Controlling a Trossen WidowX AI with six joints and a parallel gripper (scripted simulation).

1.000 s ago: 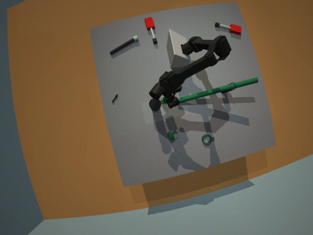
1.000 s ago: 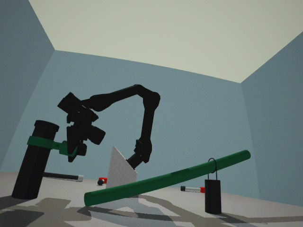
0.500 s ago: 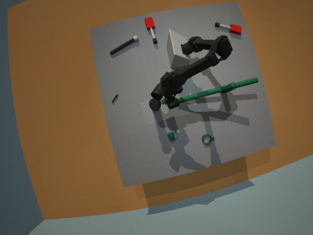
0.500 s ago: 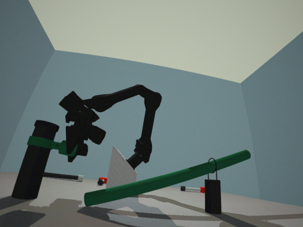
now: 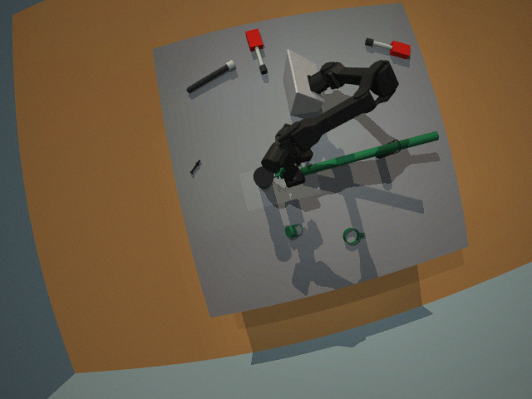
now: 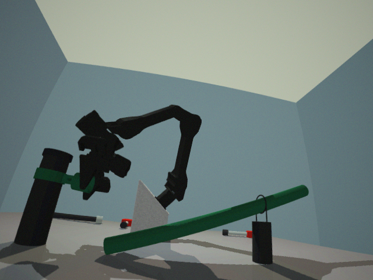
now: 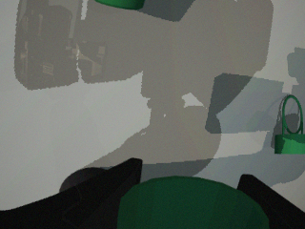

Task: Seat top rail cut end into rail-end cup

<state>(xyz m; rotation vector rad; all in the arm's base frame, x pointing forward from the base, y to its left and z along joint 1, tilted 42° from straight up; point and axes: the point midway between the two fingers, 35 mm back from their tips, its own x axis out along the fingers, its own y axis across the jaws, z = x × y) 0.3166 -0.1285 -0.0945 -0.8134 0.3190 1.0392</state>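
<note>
My gripper tip is 3 cm to the left of the green rail-end cup, 3 cm below it and 1 cm past it. Round my gripper tip: black bolt 38 cm to the right, 11 cm below, 11 cm behind; then short black post 44 cm to the left, 5 cm behind, 1 cm below.
</note>
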